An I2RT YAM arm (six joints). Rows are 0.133 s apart.
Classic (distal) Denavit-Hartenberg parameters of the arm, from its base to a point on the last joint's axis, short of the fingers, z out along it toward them. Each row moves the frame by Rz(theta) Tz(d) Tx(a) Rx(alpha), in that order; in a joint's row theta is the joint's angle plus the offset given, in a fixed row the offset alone. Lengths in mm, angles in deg.
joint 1: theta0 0  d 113.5  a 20  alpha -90
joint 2: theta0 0  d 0  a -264  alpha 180
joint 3: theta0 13.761  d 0  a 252.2  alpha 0
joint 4: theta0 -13.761  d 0  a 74  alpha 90
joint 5: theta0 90  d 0  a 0  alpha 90
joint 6: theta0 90  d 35.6  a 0  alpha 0
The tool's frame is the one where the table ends.
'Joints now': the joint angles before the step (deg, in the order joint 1, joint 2, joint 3, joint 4, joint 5, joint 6). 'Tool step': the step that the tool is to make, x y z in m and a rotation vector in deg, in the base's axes. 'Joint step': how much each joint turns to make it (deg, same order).
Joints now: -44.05, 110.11, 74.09, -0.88, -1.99, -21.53
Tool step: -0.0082, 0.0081, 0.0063, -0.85, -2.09, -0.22
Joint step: -0.01, -3.04, -3.40, 2.48, -0.32, 0.81
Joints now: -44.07, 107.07, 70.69, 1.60, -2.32, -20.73
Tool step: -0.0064, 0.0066, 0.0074, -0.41, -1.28, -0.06
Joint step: 0.02, -2.57, -2.03, 0.68, -0.27, 0.54
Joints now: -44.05, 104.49, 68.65, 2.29, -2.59, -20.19
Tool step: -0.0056, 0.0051, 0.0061, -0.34, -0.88, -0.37
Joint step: -0.02, -2.11, -1.52, 0.30, 0.09, 0.50
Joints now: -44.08, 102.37, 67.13, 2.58, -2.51, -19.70
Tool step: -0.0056, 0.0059, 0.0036, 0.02, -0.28, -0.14
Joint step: 0.05, -1.97, -1.61, -0.16, 0.05, 0.28
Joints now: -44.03, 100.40, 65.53, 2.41, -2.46, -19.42
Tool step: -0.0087, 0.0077, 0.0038, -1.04, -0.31, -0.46
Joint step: -0.02, -2.79, -2.72, 0.87, 0.66, -0.22
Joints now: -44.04, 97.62, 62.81, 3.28, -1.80, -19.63
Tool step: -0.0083, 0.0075, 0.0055, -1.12, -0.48, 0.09
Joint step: -0.05, -2.87, -2.32, 0.56, 0.13, -0.47
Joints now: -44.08, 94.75, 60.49, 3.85, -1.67, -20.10
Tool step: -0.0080, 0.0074, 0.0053, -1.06, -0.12, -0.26
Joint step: 0.02, -2.79, -2.02, 0.04, 0.58, -0.45
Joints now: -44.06, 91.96, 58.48, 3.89, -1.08, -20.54
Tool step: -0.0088, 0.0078, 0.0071, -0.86, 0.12, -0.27
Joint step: -0.03, -3.11, -1.63, -0.97, 0.55, -0.49
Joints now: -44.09, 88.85, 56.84, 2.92, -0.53, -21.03
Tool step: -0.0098, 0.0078, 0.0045, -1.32, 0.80, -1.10
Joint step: -0.03, -3.10, -2.00, -0.74, 1.66, -0.80
